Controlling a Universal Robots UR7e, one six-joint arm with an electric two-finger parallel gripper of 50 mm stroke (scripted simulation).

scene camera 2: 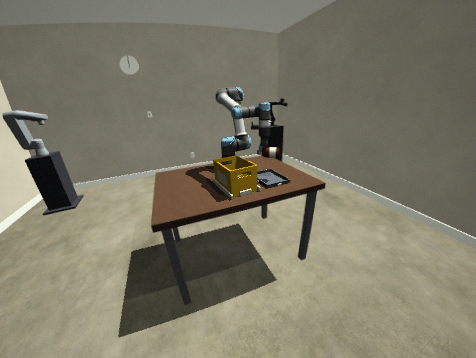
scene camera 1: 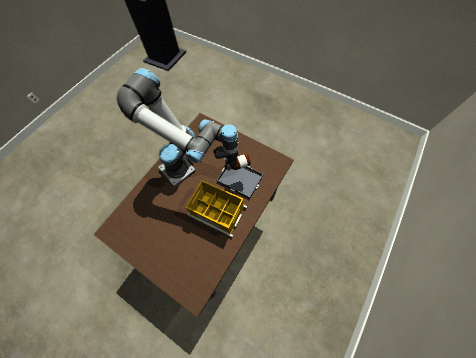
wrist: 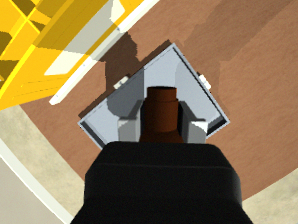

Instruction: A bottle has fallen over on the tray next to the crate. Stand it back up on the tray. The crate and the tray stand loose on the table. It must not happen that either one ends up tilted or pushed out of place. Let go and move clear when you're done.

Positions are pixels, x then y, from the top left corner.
Labels:
A dark tray (scene camera 1: 245,180): 148 cm from the lens. A yellow crate (scene camera 1: 213,205) is 143 cm from the lens.

